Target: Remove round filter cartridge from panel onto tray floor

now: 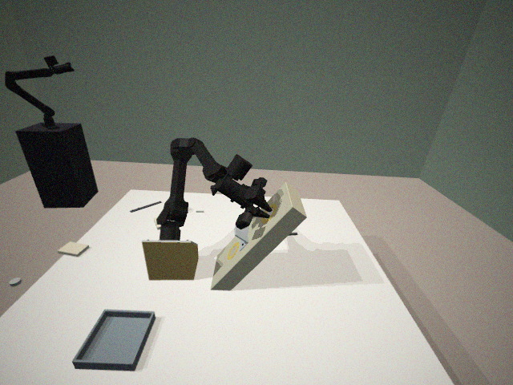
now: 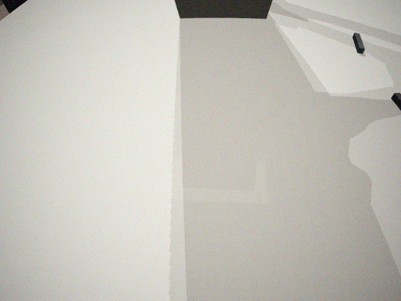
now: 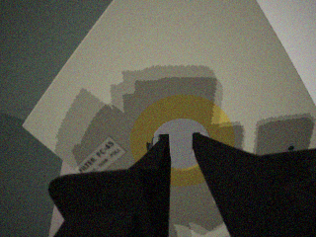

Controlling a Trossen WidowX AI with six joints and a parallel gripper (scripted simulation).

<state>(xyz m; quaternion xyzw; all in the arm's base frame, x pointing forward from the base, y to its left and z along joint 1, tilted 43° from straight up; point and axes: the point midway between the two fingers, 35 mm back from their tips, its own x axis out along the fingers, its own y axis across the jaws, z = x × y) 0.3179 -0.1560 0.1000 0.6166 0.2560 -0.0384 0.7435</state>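
My gripper tip is 1 cm short of the white round filter cartridge and 1 cm above it. From my gripper tip the other things lie so: small grey flap 9 cm behind, 1 cm to the left, 9 cm below; tray 46 cm behind, 22 cm to the right, 26 cm below.
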